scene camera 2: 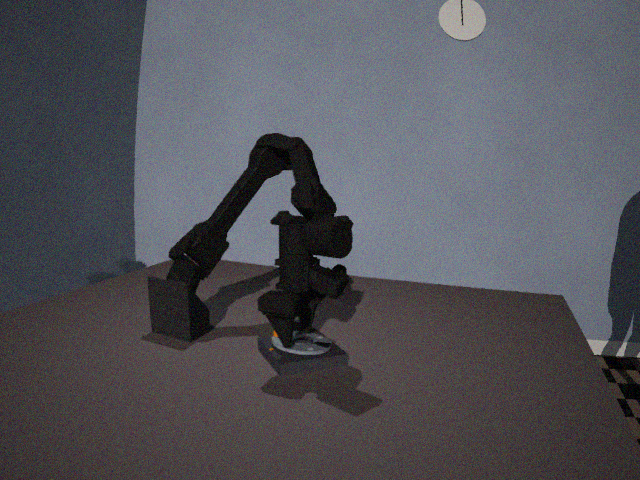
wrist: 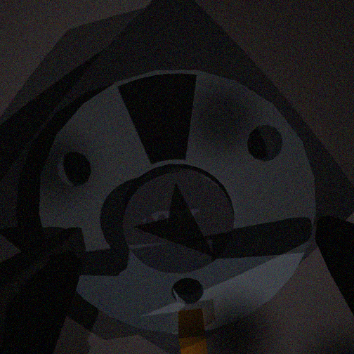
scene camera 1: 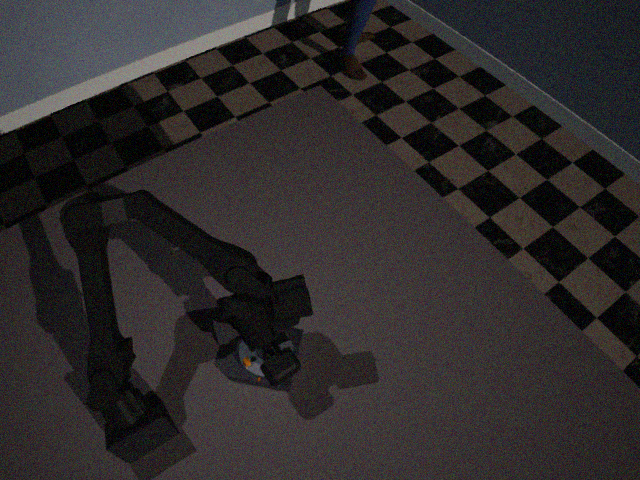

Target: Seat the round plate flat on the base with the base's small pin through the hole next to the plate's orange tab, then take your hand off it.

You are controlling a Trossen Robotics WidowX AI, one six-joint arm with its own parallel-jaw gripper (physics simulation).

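Places are measured from the arm's base along level axes (x ahead, y left, z up), in millimetres.
Where they show: gripper, fingertip midpoint: point(scene camera 2: 297, 340) point(scene camera 1: 266, 354); arm's base at its link origin: point(scene camera 2: 176, 292) point(scene camera 1: 131, 421).
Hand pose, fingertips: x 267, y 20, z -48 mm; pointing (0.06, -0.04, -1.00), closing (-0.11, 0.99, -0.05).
Note:
Each offset is from my fingertips to the top centre of the thing. "pt": to the spot under its first point. Level surfaces: height alone.
The round grey plate @[4 mm ahead, 10 mm left, 16 mm up] point(scene camera 1: 252, 367) point(scene camera 2: 309, 351) point(wrist: 280, 190) lies over the dark base @[3 mm ahead, 9 mm left, 0 mm up] point(scene camera 1: 235, 370) point(scene camera 2: 305, 365) point(wrist: 220, 45), around its central round boss. Its orange tab @[41 mm back, 1 mm left, 16 mm up] point(scene camera 1: 247, 362) point(scene camera 2: 275, 334) point(wrist: 192, 322) sticks up at its edge, at the bottom in the wrist view, with a dark hole point(wrist: 188, 290) beside it. I cannot tell whether the pin is in that hole or whether the plate lies fully flat. A small orange mark @[pt 33 mm back, 35 mm right, 13 mm down] point(scene camera 1: 259, 379) point(scene camera 2: 270, 349) is on the base. My gripper point(scene camera 2: 298, 336) point(wrist: 202, 234) is open and low, its fingers at opposite sides of the plate.
The base stands on the brown table top @[38 mm down] point(scene camera 1: 413, 310) point(scene camera 2: 180, 408). The arm's own mount point(scene camera 1: 144, 439) point(scene camera 2: 170, 310) stands to the left. Dark finger shadows cross the plate. A person's leg point(scene camera 1: 360, 23) shows beyond the table's far corner.

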